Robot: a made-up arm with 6 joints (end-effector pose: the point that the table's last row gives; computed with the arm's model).
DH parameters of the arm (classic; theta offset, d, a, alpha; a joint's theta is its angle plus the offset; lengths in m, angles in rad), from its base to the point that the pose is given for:
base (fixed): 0 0.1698 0 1.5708
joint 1: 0 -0.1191 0.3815 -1.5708
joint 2: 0 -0.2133 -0.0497 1.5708
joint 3: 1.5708 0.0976 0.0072 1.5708
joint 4: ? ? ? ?
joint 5: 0 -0.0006 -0.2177 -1.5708
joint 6: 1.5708 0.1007 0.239 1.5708
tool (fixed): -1.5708 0.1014 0 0
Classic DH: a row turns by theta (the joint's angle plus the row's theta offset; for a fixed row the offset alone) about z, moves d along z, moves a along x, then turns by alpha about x.
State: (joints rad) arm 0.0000 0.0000 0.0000 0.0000 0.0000 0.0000
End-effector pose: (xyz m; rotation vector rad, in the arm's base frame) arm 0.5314 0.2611 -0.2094 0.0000 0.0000 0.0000
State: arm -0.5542 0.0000 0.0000 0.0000 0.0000 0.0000
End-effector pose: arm 0.2523 0.2611 -0.4323 0.0000 0.5542 0.0000
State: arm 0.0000 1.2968 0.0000 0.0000 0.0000 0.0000
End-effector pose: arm 0.2854 0.3018 -0.2094 0.0000 0.0000 1.2968
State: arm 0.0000 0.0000 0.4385 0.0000 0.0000 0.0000
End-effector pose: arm 0.5830 0.2611 -0.1090 0.0000 -0.4385 0.0000
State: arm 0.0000 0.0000 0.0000 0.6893 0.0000 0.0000
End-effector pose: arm 0.5314 0.3165 -0.0175 0.6893 0.0000 0.0000
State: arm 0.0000 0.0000 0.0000 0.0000 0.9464 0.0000
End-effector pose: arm 0.6676 0.2611 -0.2428 0.0000 -0.9464 0.0000
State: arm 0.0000 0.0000 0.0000 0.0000 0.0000 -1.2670
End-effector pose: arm 0.5314 -0.0032 -0.0524 1.2670 0.0000 0.0000
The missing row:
joint 4: 0 0.3003 -0.0568 -1.5708
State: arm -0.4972 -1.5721 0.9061 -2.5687 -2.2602 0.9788
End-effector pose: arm 0.0436 -0.1371 -0.2437 -0.4460 -0.9194 1.8060
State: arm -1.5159 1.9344 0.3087 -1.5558 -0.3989 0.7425
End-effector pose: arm -0.3777 0.3604 -0.5614 -0.5978 -0.4047 1.2499
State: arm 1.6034 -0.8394 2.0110 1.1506 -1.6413 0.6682
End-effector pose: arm 0.3004 0.3040 0.3234 -1.0216 -1.6950 -0.6772
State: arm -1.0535 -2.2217 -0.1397 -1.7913 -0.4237 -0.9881
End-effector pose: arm -0.1460 0.0412 -0.1545 -1.6211 1.4540 -2.2544
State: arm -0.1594 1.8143 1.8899 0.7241 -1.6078 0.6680
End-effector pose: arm 0.3443 -0.1452 -0.1523 0.0838 -1.0633 2.2169
